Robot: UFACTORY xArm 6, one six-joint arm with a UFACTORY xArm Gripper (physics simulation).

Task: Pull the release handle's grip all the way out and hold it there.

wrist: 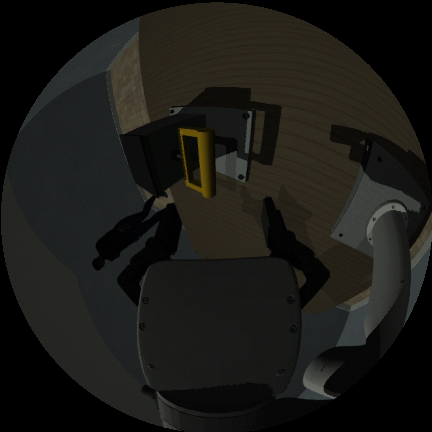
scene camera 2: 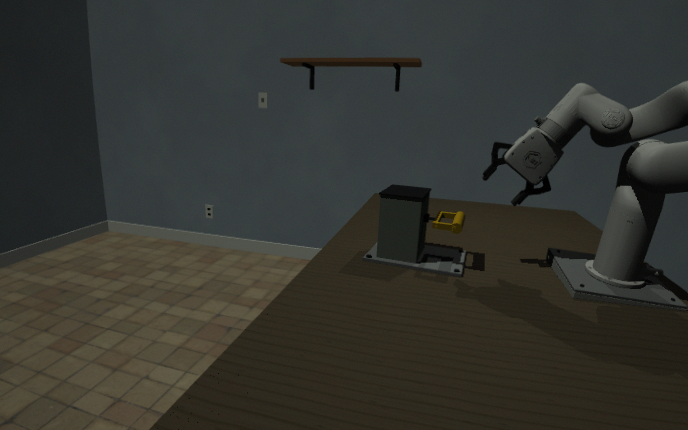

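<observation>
The release handle's yellow grip [scene camera 2: 458, 222] [wrist: 208, 165] is a round bar on a rectangular yellow frame. The frame juts from the side of a grey box with a black top [scene camera 2: 400, 228] [wrist: 167, 147], towards the arm's base. A short dark stem joins frame and box. The box stands on a grey base plate [scene camera 2: 442, 267] [wrist: 225, 120]. My gripper [scene camera 2: 500, 190] [wrist: 219, 209] is open and empty, tilted, above the grip and towards the arm's base. It does not touch the grip. In the wrist view the grip appears beyond the fingertips, nearer the left finger.
The box and handle stand on a brown wooden table [scene camera 2: 355, 344] [wrist: 300, 65]. The arm's base plate [scene camera 2: 583, 290] [wrist: 350, 210] is at the right. A wall shelf [scene camera 2: 355, 62] hangs behind. A dark human figure [wrist: 120, 237] shows at the left in the wrist view, beyond the box.
</observation>
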